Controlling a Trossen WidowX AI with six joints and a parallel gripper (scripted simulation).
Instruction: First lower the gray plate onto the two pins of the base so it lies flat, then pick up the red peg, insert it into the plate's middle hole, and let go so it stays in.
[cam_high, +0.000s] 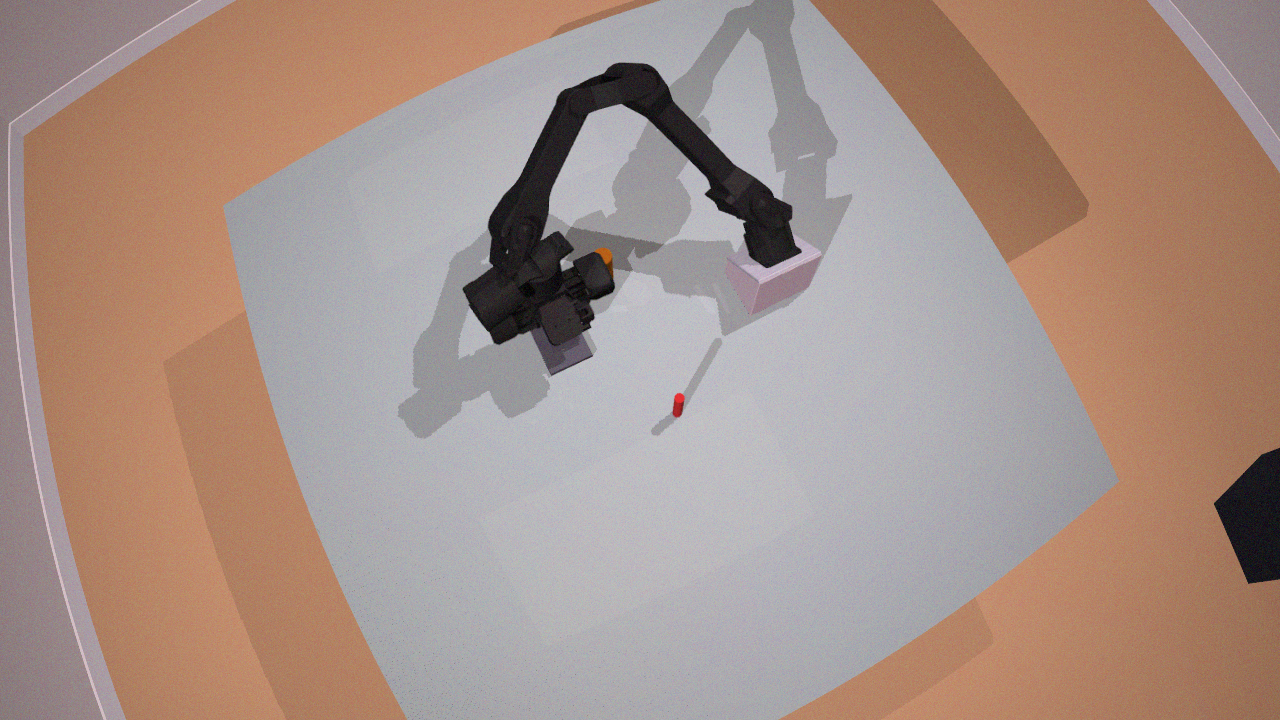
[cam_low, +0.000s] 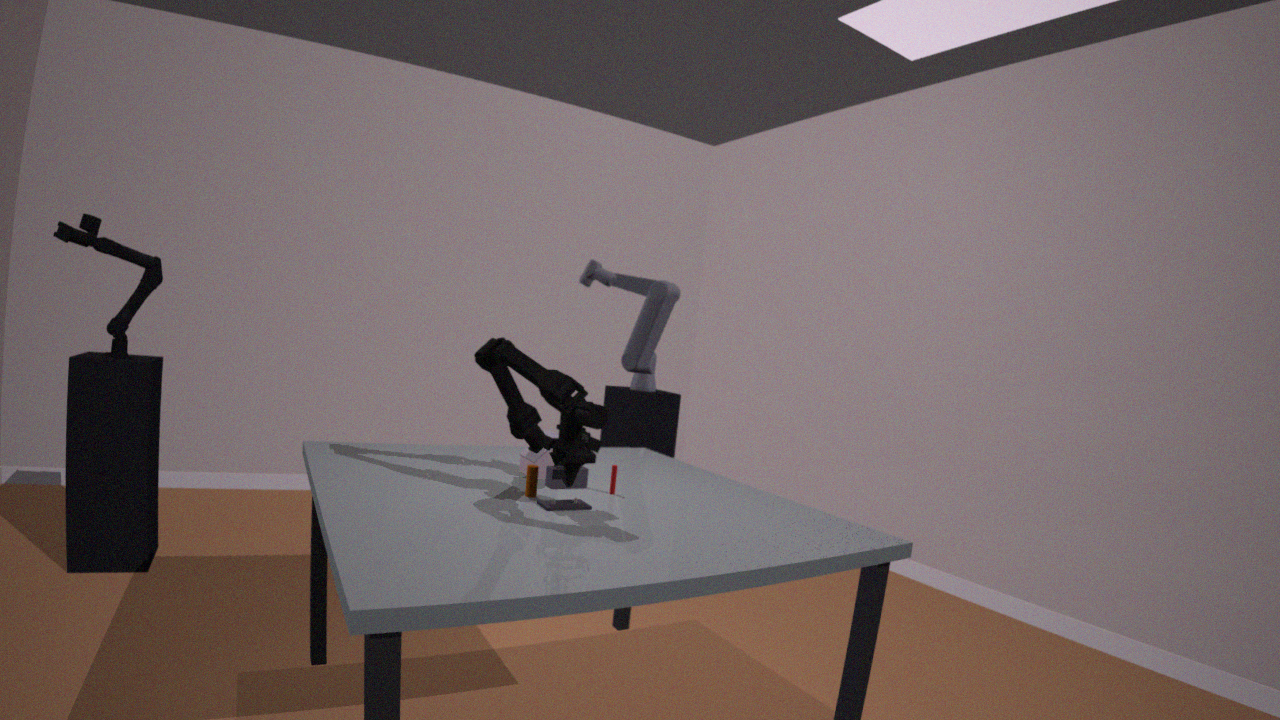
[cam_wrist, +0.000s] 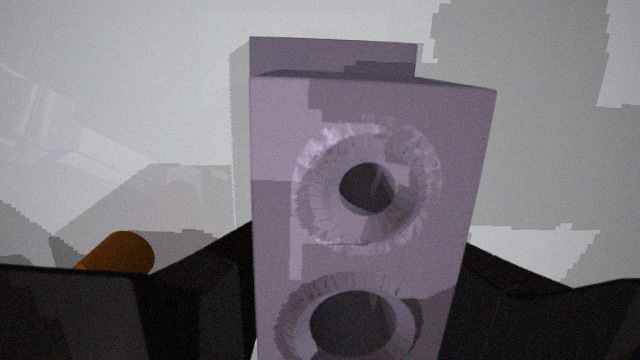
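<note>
Now: the base 50 mm below my gripper tip. Round my gripper tip: orange cylinder 110 mm behind, 50 mm to the right, 20 mm below; then gray plate 30 mm above; then red peg 110 mm behind, 200 mm to the left, 20 mm below.
</note>
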